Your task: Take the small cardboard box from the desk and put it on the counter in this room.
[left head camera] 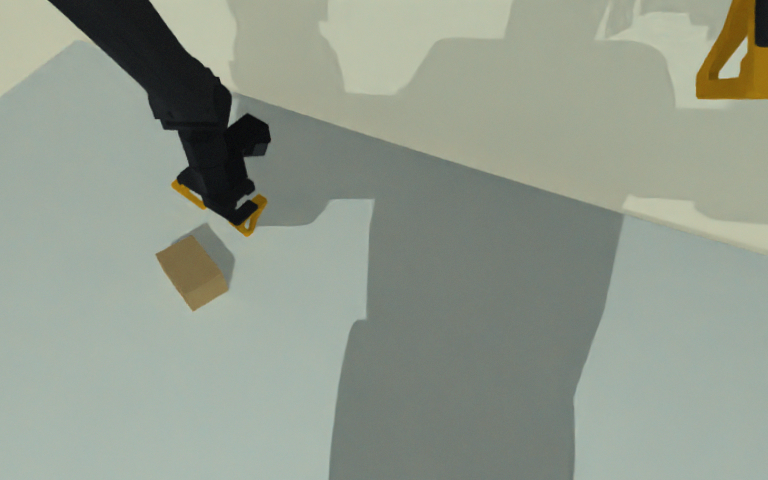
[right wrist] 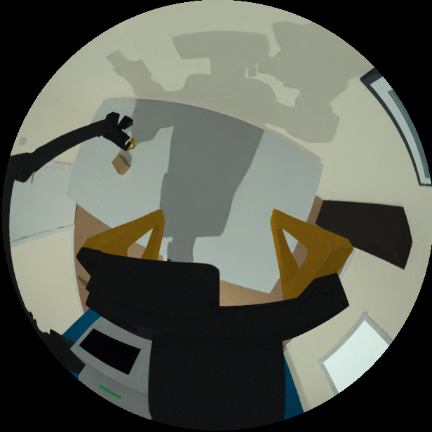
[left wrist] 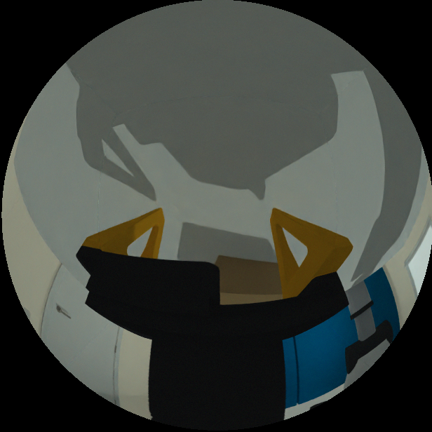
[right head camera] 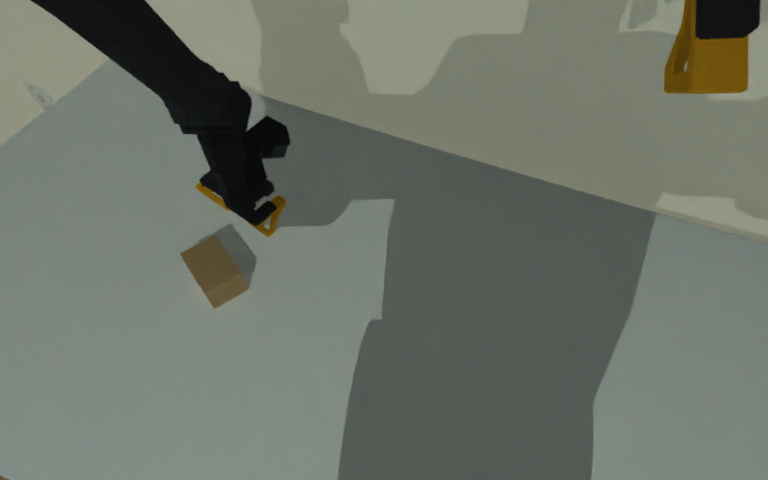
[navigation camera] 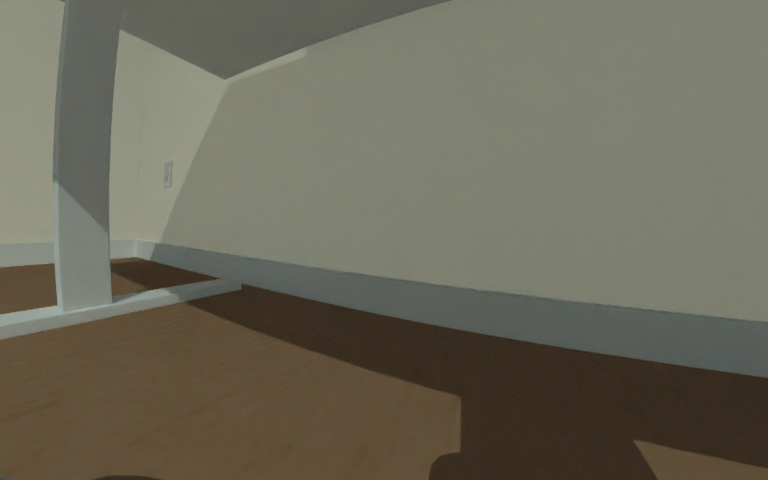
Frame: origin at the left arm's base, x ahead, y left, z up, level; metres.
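Where they show: left gripper, between the fingertips: (left head camera: 227, 220) (right head camera: 250, 221); right gripper, between the fingertips: (right head camera: 767, 77).
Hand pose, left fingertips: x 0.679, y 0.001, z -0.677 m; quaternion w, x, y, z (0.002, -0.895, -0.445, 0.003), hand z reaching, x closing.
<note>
Each offset is from my left fingertips to the top centre of the thing. "*": to the spot under its first point. Level surfaces: height alone.
The small cardboard box @[0.038 m up, 0.110 m back, 0.037 m left] (left head camera: 189, 268) (right head camera: 214, 268) (left wrist: 248, 275) (right wrist: 121, 164) lies on the pale grey desk @[0.012 m down] (left head camera: 113, 367) (right head camera: 113, 367) (right wrist: 145, 185). In the left wrist view the black gripper body and one finger hide part of it. My left gripper (left head camera: 225, 221) (right head camera: 248, 221) (left wrist: 216, 213) is open and empty, above the desk and just beyond the box in the head views. My right gripper (right wrist: 217, 215) is open and empty, far to the right of the box; part of it shows at the upper right of the head views. I cannot make out a counter.
A cream wall (left head camera: 453, 130) (navigation camera: 481, 141) runs behind the desk. A dark block-like piece (right wrist: 365, 225) stands off the desk's right end. In the navigation view a pale desk leg @[* 0.376 m down, 0.077 m ahead, 0.367 m left] (navigation camera: 84, 141) with a floor bar (navigation camera: 169, 294) stands at the left. A white door (right wrist: 42, 205) shows at the left.
</note>
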